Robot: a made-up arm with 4 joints. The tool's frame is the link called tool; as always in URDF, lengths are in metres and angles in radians. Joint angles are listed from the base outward. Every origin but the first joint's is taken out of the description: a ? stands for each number. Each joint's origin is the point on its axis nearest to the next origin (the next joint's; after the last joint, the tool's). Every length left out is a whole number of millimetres.
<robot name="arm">
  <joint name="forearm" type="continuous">
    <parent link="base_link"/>
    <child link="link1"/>
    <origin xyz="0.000 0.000 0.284"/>
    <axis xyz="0 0 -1"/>
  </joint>
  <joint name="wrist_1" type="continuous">
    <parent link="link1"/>
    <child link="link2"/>
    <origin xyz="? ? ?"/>
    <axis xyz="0 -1 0"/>
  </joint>
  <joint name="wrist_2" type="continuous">
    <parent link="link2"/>
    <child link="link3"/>
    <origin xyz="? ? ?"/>
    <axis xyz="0 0 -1"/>
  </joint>
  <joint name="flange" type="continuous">
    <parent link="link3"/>
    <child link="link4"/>
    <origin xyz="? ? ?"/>
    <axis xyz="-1 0 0"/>
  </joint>
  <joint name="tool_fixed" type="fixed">
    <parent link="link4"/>
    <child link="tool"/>
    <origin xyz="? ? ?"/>
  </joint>
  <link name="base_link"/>
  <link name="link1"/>
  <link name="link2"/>
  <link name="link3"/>
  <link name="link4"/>
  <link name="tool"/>
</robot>
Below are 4 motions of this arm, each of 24 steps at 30 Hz.
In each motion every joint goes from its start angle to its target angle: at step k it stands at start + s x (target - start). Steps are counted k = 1, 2, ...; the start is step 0. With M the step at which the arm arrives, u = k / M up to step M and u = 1 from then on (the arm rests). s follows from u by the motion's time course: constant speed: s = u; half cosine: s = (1 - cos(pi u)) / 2; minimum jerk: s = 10 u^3 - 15 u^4 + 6 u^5.
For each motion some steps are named. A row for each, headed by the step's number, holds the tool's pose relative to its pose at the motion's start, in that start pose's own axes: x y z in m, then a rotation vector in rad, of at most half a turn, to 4 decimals.
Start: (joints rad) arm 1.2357 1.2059 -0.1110 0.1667
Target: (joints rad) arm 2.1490 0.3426 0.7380 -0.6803
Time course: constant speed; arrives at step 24
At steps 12, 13, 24:
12: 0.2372 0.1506 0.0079 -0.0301 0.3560 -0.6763
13: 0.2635 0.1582 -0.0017 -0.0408 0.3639 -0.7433
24: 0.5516 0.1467 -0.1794 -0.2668 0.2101 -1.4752

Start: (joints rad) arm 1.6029 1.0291 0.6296 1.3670
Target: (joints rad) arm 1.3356 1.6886 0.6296 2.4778
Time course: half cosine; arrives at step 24
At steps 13, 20, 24:
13: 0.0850 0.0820 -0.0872 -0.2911 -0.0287 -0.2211
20: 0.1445 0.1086 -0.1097 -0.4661 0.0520 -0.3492
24: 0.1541 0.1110 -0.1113 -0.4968 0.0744 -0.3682

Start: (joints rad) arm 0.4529 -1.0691 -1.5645 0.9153
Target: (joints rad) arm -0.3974 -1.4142 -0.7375 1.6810
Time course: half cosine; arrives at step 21
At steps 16, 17, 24:
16: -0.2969 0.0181 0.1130 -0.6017 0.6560 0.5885
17: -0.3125 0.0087 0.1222 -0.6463 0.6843 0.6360
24: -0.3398 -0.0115 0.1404 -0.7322 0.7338 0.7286

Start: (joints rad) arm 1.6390 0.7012 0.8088 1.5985
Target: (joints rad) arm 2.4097 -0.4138 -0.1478 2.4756
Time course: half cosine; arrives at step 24
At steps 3, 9, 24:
3: -0.0034 -0.0039 -0.0178 -0.0765 -0.0143 0.0161
9: -0.0214 -0.0893 -0.1089 -0.5748 -0.1175 0.1812
24: 0.1173 -0.4149 -0.0399 -1.2469 -0.5103 0.8570

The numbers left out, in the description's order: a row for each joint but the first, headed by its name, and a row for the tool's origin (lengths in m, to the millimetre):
wrist_1: -0.083 0.328 0.000
wrist_2: -0.124 0.000 -0.084
flange: -0.269 -0.085 0.000
tool: 0.000 0.252 0.056

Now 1 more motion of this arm.
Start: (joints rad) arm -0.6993 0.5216 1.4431 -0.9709
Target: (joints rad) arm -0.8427 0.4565 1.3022 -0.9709
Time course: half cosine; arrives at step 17
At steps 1, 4, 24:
1: 0.0003 -0.0001 0.0010 -0.0005 0.0022 0.0007
4: 0.0043 -0.0022 0.0153 -0.0072 0.0344 0.0110
24: 0.0445 -0.0156 0.1150 -0.0506 0.2653 0.0857

